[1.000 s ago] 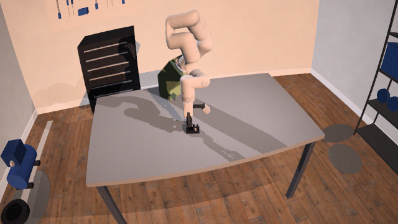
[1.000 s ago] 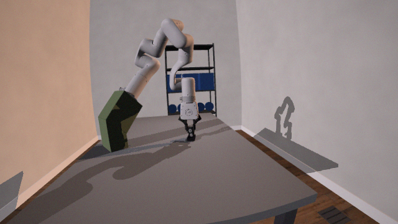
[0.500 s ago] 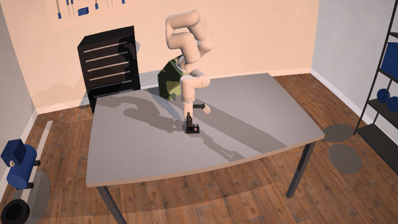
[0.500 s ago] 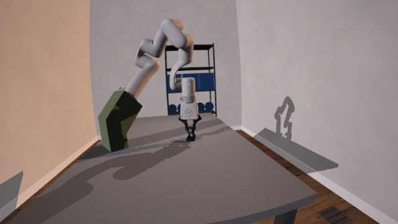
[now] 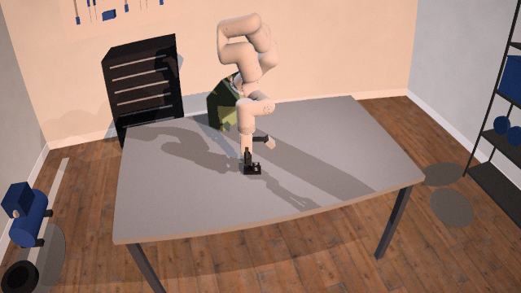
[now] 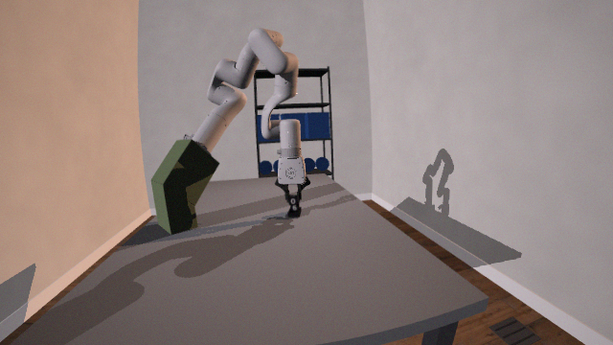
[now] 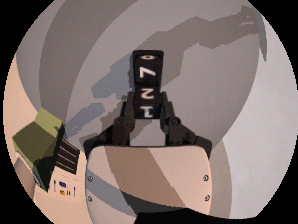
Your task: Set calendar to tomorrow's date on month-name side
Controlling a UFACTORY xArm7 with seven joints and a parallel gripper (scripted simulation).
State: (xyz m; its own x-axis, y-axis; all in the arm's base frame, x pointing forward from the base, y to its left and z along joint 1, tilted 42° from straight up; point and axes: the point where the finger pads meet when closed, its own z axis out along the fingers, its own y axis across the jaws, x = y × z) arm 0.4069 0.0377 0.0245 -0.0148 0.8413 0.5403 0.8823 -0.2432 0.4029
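Right now the black calendar tray is 70 mm below my hand and 20 mm to the left of it.
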